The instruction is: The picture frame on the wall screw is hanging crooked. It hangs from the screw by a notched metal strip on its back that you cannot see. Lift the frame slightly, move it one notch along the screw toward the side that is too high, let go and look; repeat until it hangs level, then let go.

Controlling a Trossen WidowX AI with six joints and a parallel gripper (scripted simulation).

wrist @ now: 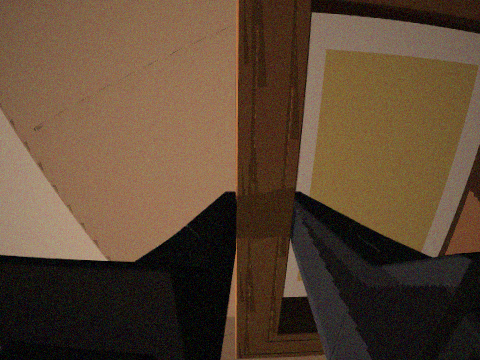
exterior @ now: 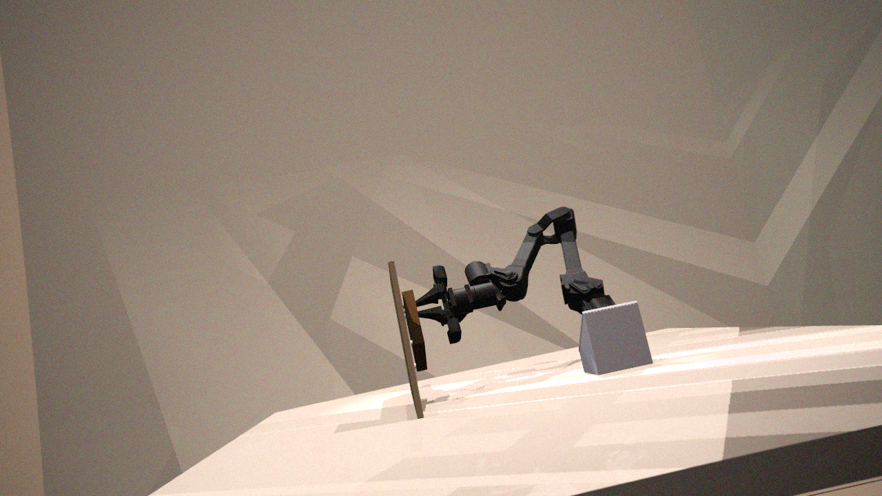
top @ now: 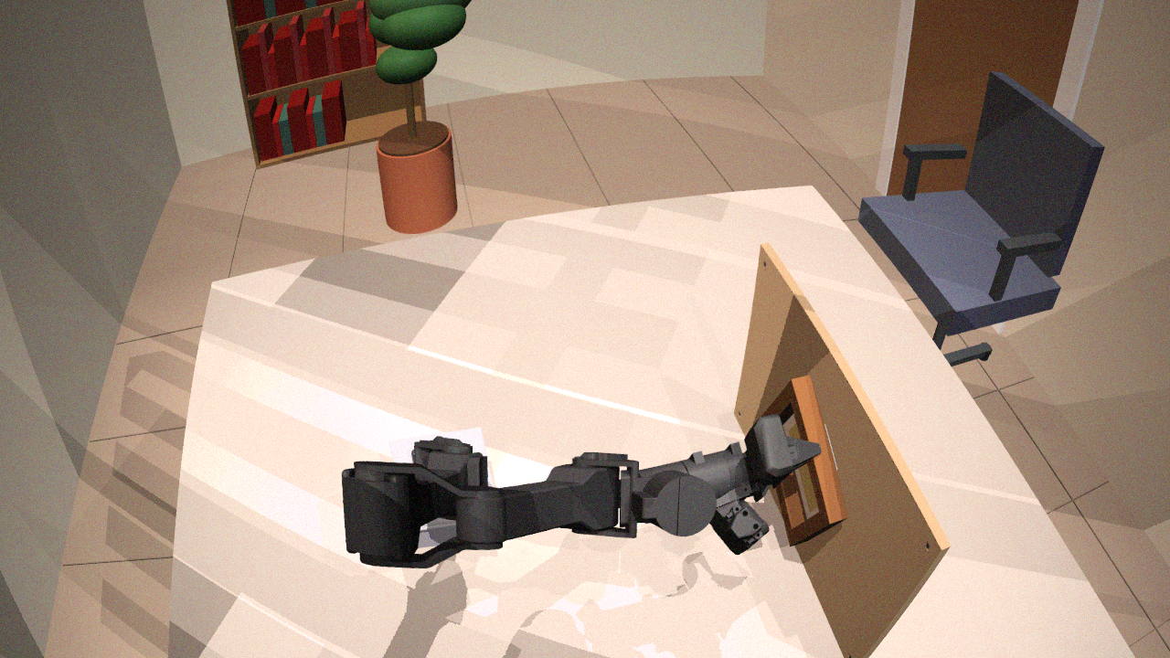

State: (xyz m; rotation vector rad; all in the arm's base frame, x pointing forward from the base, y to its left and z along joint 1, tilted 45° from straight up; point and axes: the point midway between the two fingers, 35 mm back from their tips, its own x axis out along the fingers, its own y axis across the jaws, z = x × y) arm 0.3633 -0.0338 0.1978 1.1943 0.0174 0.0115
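Now: the picture frame 1 cm ahead of my gripper tip, 2 cm to the left of it and 5 cm below it. The rest, counted from my gripper tip: board wall: 2 cm ahead, 2 cm to the left, 6 cm below.
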